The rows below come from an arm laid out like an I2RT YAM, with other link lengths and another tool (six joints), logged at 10 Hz.
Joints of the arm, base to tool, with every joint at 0 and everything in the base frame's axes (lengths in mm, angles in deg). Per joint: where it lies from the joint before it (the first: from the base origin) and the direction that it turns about. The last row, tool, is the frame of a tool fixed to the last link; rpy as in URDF.
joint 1: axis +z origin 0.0 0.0 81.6
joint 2: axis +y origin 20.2 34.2 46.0
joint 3: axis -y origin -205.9 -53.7 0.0
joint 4: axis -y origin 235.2 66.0 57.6
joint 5: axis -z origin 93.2 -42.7 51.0
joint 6: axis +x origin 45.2 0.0 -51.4
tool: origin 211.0 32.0 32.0 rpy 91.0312 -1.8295 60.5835
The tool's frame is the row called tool.
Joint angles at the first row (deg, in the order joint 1, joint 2, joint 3, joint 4, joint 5, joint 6):
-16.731 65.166 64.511 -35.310 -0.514 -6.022
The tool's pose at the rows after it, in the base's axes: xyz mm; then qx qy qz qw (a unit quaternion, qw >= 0):
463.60 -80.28 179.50 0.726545 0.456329 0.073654 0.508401
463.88 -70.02 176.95 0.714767 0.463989 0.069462 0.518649
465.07 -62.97 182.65 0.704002 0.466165 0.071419 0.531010
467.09 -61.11 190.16 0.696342 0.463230 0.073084 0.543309
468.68 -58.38 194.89 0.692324 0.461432 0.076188 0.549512
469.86 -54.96 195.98 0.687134 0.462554 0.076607 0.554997
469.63 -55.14 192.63 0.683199 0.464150 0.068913 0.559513
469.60 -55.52 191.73 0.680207 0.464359 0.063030 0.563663
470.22 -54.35 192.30 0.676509 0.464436 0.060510 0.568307
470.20 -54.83 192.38 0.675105 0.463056 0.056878 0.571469
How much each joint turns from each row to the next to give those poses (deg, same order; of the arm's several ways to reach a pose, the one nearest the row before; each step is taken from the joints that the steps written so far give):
3.234 -0.458 -1.923 1.486 2.514 -0.240
2.471 -0.788 -1.247 0.722 2.318 -0.568
1.704 -0.850 -0.414 0.656 1.573 -0.612
0.940 -0.505 -0.066 0.851 1.289 -0.547
0.720 -0.284 -0.065 0.590 0.677 -0.109
0.855 -0.174 -0.372 0.635 0.810 -0.327
0.654 0.088 -0.393 0.240 1.289 -0.460
0.547 0.108 -0.022 0.043 1.114 -0.306
0.634 0.001 -0.110 0.308 0.919 -0.284
0.415 -0.002 -0.068 0.109 0.874 -0.065

